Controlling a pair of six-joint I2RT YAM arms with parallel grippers.
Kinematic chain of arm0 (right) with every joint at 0, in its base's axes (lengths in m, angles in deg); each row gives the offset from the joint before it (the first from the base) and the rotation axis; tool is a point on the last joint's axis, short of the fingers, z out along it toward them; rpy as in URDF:
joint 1: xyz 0 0 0.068 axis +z
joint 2: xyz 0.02 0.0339 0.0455 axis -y
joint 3: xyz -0.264 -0.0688 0 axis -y
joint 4: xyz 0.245 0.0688 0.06 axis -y
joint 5: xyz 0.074 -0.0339 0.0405 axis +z
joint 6: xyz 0.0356 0 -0.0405 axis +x
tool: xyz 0 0 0 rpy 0 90 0
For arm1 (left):
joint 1: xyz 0 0 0.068 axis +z
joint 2: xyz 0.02 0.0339 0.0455 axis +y
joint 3: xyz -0.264 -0.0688 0 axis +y
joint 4: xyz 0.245 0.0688 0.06 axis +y
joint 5: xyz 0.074 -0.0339 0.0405 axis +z
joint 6: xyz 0.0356 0 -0.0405 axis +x
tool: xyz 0 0 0 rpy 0 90 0
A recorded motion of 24 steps. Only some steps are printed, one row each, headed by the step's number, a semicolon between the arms.
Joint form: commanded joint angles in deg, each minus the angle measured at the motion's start. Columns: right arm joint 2, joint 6, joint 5, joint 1, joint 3, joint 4; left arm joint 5, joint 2, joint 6, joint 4, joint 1, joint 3.
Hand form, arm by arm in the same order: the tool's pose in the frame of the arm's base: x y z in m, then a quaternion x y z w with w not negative. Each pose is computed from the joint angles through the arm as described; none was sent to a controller.
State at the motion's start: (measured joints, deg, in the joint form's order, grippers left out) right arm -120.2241 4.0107 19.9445 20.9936 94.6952 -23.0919; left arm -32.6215 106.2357 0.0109 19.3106 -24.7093 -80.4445
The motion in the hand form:
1: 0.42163 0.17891 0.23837 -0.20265 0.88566 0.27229 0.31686; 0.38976 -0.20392 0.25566 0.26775 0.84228 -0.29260 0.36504
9: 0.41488 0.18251 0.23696 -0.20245 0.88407 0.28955 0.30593; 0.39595 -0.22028 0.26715 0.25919 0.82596 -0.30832 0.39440
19: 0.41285 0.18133 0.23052 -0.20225 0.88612 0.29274 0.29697; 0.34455 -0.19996 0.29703 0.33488 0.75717 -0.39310 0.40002
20: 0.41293 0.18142 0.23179 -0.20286 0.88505 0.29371 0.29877; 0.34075 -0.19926 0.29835 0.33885 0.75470 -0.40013 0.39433
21: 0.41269 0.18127 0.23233 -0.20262 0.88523 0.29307 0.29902; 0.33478 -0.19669 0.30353 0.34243 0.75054 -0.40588 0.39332
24: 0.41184 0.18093 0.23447 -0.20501 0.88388 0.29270 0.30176; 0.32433 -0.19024 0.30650 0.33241 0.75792 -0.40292 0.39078
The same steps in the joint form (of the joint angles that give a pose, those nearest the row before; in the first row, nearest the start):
1: 4.74 1.35 4.04 0.19 -1.53 -0.02; 7.66 3.09 -2.64 -4.11 -0.95 -5.76
9: 5.61 2.58 5.72 0.80 -3.11 0.42; 8.45 4.60 -5.64 -7.88 -2.54 -8.68
19: 5.61 2.58 6.33 0.72 -4.34 0.68; -5.25 -8.14 -2.56 -11.85 -2.27 2.91
20: 5.70 2.58 6.42 0.72 -4.26 0.77; -6.30 -8.84 -2.56 -11.32 -2.36 3.36
21: 5.79 2.58 6.34 0.72 -4.25 0.68; -7.18 -10.33 -2.56 -10.70 -2.36 3.97
24: 6.14 2.32 6.34 0.72 -4.34 0.68; -6.32 -13.06 -3.44 -9.73 -2.27 6.09

